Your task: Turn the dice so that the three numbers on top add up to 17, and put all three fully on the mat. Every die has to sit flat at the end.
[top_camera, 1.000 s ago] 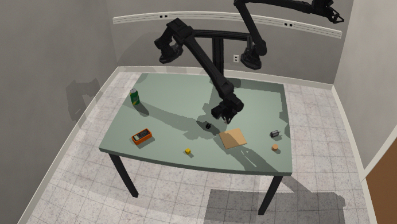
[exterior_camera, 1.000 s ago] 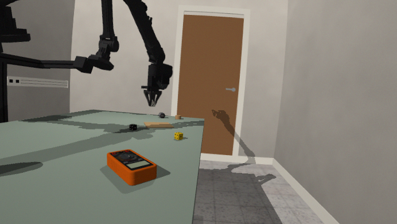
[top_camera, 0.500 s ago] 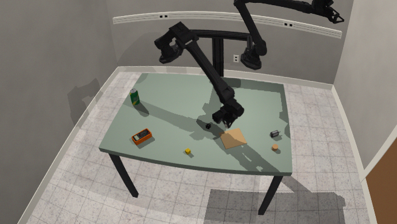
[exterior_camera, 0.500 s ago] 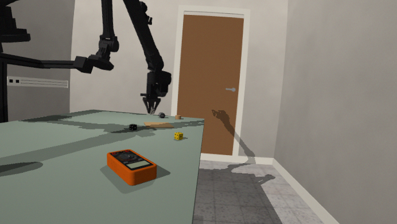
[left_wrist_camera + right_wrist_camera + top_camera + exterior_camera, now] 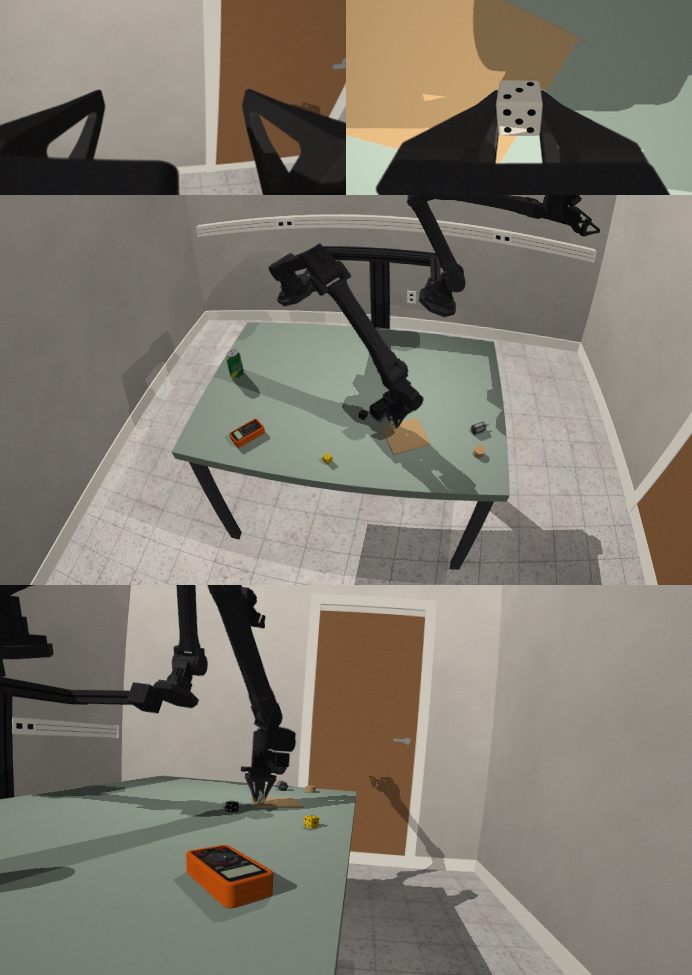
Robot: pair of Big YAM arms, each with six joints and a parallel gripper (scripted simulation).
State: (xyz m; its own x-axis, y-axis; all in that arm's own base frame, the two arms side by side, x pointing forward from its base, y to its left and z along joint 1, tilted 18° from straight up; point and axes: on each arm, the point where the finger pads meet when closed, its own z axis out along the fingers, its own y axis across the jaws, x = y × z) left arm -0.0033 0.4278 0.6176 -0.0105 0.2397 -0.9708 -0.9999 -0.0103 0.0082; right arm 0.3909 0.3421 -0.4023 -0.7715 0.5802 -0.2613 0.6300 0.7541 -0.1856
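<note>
My right gripper is now 40 mm short of the tan mat, 40 mm to the right of it and 20 mm above it. Round my right hand: black die (30 mm behind, 120 mm to the right, 10 mm below); yellow die (190 mm ahead, 210 mm to the right, 10 mm below); white die (right at my right hand).
</note>
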